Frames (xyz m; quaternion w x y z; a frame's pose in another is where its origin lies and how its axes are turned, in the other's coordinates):
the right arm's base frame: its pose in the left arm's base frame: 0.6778 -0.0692 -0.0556 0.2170 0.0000 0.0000 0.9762
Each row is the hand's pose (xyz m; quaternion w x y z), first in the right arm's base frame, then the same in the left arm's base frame.
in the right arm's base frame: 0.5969 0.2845 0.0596 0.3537 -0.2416 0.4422 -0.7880
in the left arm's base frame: 0.0166 -0.0740 0.0040 0.8460 -0.4841 -0.1399 0.1743
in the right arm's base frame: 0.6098 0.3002 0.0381 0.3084 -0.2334 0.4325 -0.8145
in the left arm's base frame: -0.0018 -0.0828 -0.0175 0.8620 -0.4728 -0.1340 0.1243
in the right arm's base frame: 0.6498 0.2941 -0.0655 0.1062 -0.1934 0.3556 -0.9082
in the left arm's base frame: -0.0354 -0.0603 -0.1211 0.9096 -0.3891 -0.1116 -0.0934
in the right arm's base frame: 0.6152 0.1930 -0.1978 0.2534 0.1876 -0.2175 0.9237
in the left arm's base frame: 0.0388 0.0166 -0.2534 0.8467 -0.2530 -0.1359 -0.4478
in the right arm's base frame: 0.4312 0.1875 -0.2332 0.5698 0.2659 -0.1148 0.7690
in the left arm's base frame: 0.2078 -0.0564 -0.2888 0.6271 -0.1698 -0.2347 -0.7231
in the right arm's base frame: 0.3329 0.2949 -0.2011 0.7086 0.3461 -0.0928 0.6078
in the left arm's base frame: 0.2513 -0.1953 -0.2567 0.4396 -0.1657 -0.3177 -0.8236
